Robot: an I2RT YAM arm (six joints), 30 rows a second.
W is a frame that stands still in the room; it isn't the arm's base.
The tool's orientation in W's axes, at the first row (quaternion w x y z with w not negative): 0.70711 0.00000 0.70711 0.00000
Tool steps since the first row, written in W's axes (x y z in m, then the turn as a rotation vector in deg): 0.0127 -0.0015 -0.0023 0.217 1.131 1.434; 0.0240 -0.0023 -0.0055 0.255 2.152 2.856; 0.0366 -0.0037 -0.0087 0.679 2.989 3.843; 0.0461 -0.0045 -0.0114 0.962 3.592 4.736; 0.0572 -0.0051 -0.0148 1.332 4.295 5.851; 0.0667 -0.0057 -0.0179 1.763 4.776 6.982; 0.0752 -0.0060 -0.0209 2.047 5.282 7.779
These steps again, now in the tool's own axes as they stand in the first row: 0.0023 -0.0015 0.0127 -1.434 1.131 0.217; 0.0055 -0.0023 0.0240 -2.856 2.152 0.255; 0.0087 -0.0037 0.0366 -3.843 2.989 0.679; 0.0114 -0.0045 0.0461 -4.736 3.592 0.962; 0.0148 -0.0051 0.0572 -5.851 4.295 1.332; 0.0179 -0.0057 0.0667 -6.982 4.776 1.763; 0.0209 -0.0060 0.0752 -7.779 5.282 2.047
